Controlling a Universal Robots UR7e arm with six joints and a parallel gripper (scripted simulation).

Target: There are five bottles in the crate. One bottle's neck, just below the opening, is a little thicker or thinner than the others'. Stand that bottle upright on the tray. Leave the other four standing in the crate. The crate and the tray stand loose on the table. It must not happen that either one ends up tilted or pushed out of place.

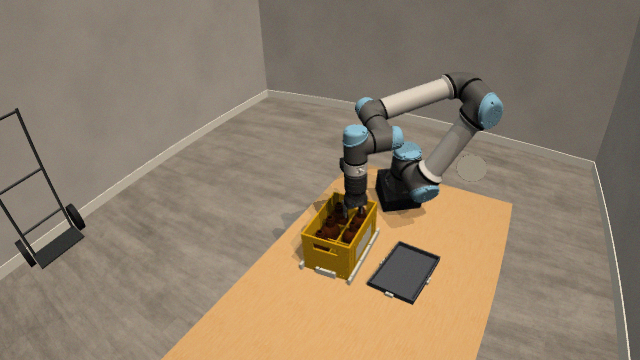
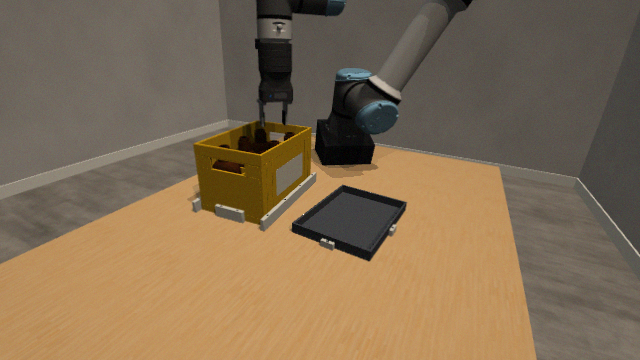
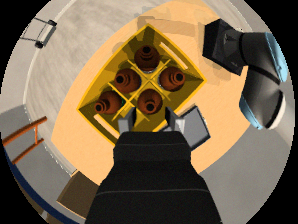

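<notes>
Now: the bottle 140 mm below my hand. From my hand the other things lie so: yellow crate (140 mm below, 50 mm to the right, 10 mm ahead); then dark tray (230 mm to the left, 210 mm below, 20 mm behind).
</notes>
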